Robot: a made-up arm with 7 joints. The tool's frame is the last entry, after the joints. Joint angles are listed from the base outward. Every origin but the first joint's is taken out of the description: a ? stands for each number. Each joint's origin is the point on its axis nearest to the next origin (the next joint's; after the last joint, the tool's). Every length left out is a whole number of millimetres.
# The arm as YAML. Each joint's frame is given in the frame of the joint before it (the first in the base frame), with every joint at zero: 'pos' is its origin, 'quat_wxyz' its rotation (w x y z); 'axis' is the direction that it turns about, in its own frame. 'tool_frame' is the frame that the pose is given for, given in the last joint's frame.
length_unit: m
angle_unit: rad
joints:
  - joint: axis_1
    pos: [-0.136, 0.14, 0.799]
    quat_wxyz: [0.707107, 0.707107, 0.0, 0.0]
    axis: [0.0, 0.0, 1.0]
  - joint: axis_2
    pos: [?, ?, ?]
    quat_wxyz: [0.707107, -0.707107, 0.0, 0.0]
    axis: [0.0, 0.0, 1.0]
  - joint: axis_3
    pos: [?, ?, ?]
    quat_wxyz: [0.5, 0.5, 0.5, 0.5]
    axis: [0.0, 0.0, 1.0]
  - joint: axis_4
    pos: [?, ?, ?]
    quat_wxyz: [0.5, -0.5, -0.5, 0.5]
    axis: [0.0, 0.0, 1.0]
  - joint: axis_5
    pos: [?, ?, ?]
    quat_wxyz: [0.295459, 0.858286, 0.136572, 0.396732]
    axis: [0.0, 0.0, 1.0]
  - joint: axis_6
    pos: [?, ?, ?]
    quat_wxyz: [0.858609, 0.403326, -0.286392, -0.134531]
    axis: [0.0, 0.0, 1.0]
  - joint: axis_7
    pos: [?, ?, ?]
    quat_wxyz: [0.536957, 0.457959, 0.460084, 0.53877]
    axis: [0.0, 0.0, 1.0]
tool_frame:
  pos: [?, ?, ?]
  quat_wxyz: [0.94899, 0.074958, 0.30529, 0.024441]
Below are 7 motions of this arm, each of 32 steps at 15 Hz.
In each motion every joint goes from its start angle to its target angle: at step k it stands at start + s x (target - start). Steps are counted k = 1, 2, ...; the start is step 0. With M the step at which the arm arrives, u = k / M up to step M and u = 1 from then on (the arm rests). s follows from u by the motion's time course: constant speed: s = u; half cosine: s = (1 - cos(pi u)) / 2; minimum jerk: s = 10 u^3 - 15 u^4 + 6 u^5.
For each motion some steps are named. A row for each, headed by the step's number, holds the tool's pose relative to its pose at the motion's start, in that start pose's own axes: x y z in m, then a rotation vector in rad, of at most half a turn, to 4 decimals.
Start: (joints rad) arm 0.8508 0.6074 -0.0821 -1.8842 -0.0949 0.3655 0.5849
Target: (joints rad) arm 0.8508 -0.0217 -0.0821 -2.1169 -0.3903 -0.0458 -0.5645
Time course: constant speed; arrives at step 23
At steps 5, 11, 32:
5: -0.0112 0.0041 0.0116 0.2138 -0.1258 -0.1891
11: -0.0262 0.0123 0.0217 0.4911 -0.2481 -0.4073
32: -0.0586 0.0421 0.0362 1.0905 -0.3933 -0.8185

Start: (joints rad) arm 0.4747 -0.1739 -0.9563 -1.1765 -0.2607 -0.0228 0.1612
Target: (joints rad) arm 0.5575 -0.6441 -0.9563 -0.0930 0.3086 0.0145 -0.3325
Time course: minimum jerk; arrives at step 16
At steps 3, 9, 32:
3: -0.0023 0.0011 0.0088 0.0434 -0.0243 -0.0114
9: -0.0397 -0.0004 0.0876 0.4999 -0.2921 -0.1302
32: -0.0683 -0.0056 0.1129 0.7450 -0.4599 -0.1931

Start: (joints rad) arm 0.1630 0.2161 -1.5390 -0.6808 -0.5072 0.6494 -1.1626
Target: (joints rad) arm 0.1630 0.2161 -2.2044 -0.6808 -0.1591 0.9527 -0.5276
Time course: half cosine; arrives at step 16
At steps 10, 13, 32:
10: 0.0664 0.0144 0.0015 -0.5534 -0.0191 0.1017
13: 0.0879 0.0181 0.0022 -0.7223 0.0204 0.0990
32: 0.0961 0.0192 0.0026 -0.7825 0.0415 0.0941

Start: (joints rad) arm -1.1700 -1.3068 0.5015 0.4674 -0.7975 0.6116 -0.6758
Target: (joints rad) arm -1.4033 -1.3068 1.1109 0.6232 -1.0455 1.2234 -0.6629
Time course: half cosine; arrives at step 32
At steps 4, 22, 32:
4: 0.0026 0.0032 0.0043 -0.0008 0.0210 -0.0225
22: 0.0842 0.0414 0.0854 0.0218 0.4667 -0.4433
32: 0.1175 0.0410 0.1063 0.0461 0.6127 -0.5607

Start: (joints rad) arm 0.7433 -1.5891 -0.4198 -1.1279 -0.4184 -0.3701 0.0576
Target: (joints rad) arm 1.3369 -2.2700 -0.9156 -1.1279 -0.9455 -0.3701 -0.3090
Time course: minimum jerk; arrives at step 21
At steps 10, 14, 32:
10: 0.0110 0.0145 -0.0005 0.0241 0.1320 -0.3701
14: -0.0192 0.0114 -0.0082 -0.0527 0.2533 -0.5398
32: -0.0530 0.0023 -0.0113 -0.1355 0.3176 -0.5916

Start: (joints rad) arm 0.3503 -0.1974 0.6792 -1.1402 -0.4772 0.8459 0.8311
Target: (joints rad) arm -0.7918 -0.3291 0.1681 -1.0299 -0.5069 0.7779 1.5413
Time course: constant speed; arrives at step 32
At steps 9, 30, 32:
9: 0.0183 -0.0266 -0.0431 0.2022 0.1661 0.0957
30: 0.0086 -0.0110 -0.2093 0.6816 0.5841 0.3790
32: 0.0016 -0.0021 -0.2257 0.7290 0.6247 0.4126

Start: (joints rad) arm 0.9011 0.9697 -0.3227 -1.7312 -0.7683 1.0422 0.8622
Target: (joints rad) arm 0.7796 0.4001 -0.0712 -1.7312 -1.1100 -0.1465 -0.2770
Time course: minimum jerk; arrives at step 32
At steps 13, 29, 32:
13: -0.0146 0.0423 -0.0302 0.0800 -0.3613 -0.3400
29: -0.0246 0.1180 -0.0925 0.6056 -1.2075 -0.8159
32: -0.0244 0.1187 -0.0931 0.6136 -1.2166 -0.8194

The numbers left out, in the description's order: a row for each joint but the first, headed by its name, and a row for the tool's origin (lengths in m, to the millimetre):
axis_2: -0.046 -0.051 0.0
axis_3: -0.054 0.045 0.0
axis_4: -0.015 -0.053 0.0
axis_5: 0.069 -0.069 0.0
axis_6: -0.255 -0.09 0.0
axis_7: 0.075 -0.086 0.0
tool: 0.032 -0.022 0.0

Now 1 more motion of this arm.
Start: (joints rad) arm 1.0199 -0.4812 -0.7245 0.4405 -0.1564 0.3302 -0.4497
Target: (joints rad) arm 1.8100 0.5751 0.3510 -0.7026 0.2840 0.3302 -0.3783
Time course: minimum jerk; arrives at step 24
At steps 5, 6, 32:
5: -0.0081 0.0092 0.0096 0.0819 0.0610 0.0205
6: -0.0134 0.0139 0.0157 0.1305 0.0975 0.0396
32: -0.1181 -0.0962 0.0554 0.3420 0.6392 1.4215

